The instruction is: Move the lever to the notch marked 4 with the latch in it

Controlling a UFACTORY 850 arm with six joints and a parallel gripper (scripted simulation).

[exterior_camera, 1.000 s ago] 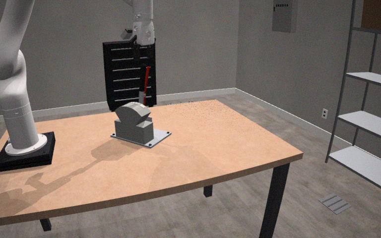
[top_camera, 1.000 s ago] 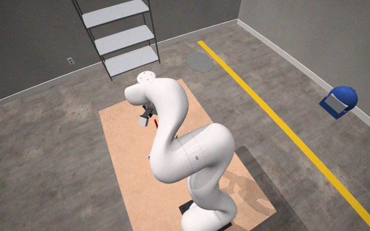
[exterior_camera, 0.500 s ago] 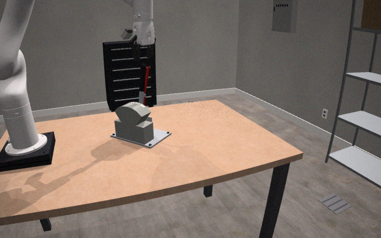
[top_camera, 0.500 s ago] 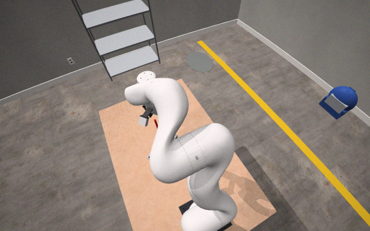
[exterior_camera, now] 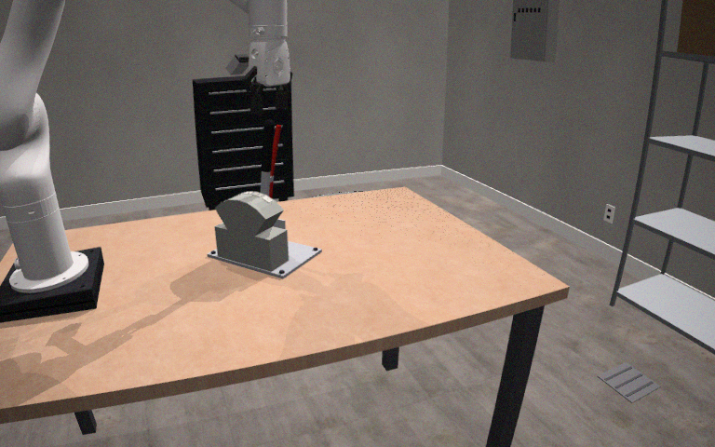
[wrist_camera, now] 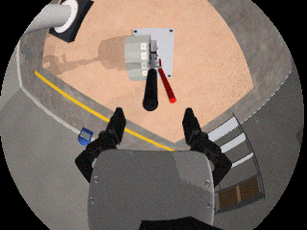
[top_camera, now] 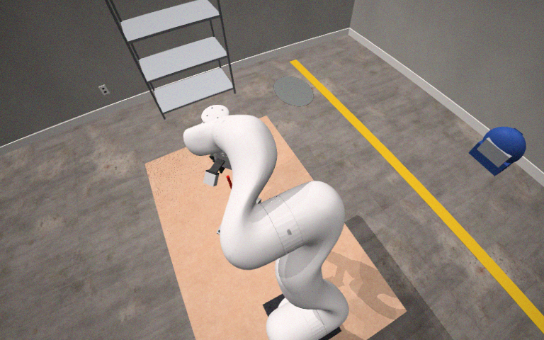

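The red bar lies 17 cm below my hand and 2 cm to the left of it.
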